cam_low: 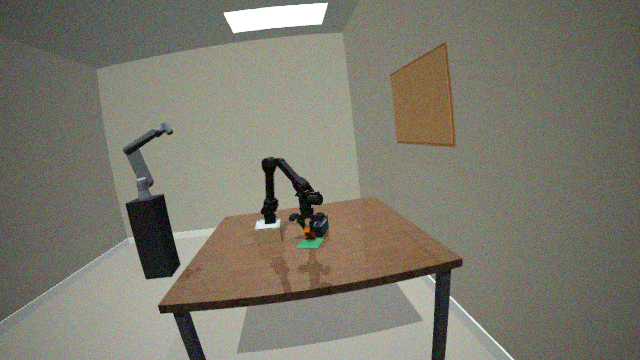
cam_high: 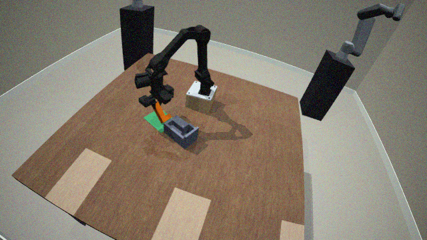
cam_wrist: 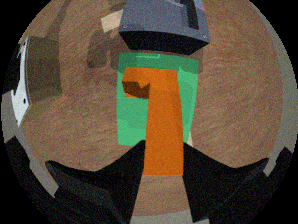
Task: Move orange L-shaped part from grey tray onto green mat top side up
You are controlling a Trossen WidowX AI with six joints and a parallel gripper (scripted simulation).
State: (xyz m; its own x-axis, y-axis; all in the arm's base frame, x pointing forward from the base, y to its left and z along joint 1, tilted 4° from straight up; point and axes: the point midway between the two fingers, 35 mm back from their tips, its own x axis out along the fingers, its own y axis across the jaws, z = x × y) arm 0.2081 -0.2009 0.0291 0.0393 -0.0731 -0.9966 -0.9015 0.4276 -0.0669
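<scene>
Right now my gripper tip is 4 cm to the right of the orange L-shaped part and 3 cm above it. The rest, counted from my gripper tip: green mat 1 cm ahead, 2 cm to the left, 9 cm below.
</scene>
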